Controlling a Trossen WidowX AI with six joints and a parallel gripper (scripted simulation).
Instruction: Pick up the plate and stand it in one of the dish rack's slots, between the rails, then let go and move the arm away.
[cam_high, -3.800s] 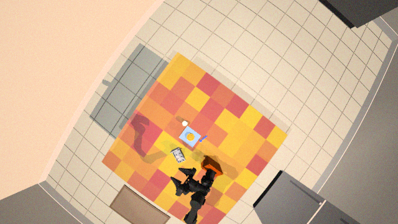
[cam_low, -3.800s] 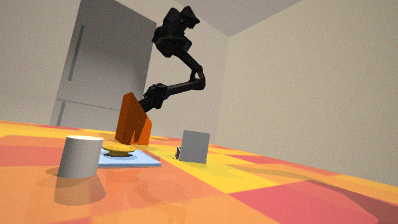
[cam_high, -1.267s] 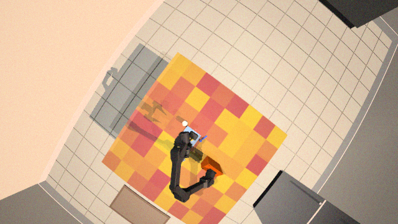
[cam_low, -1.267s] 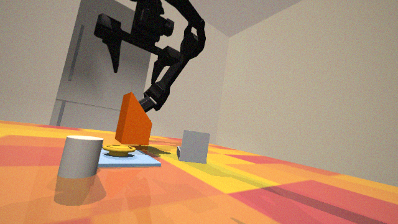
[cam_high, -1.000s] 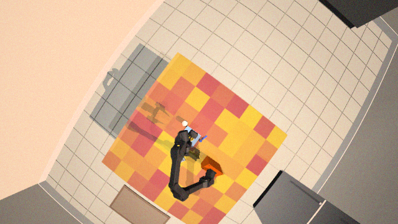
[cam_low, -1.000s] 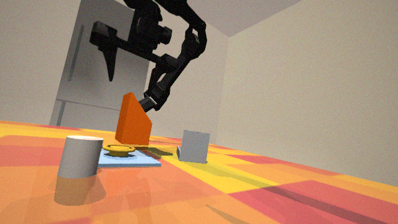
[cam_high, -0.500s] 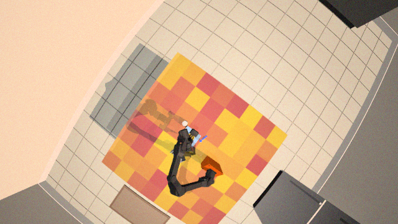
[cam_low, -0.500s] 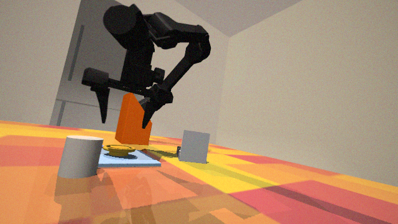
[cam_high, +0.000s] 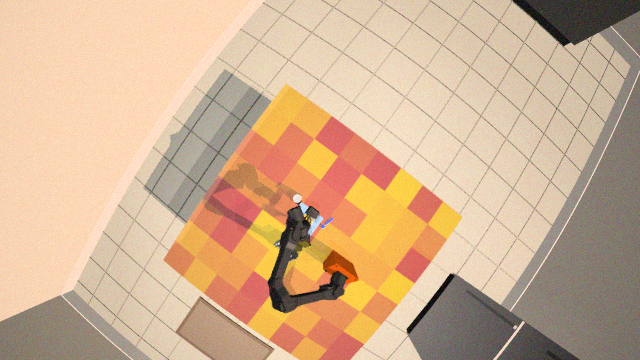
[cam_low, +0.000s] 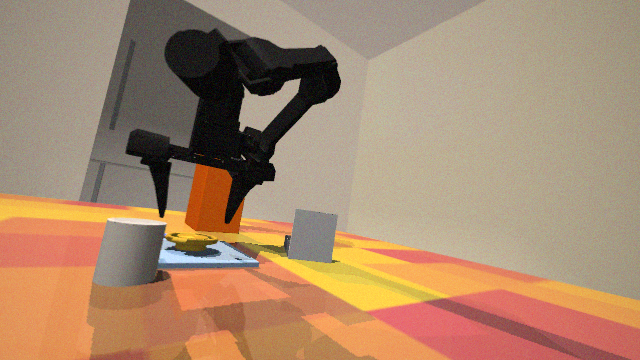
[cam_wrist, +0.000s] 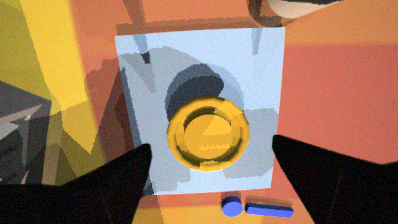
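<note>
My gripper tip is now 10 mm past the yellow plate and 30 mm above it. From my gripper tip the other things lie so: white cup 110 mm ahead, 70 mm to the right, 20 mm below; then light blue mat 40 mm below; then blue spoon 100 mm behind, 50 mm to the right, 40 mm below.
</note>
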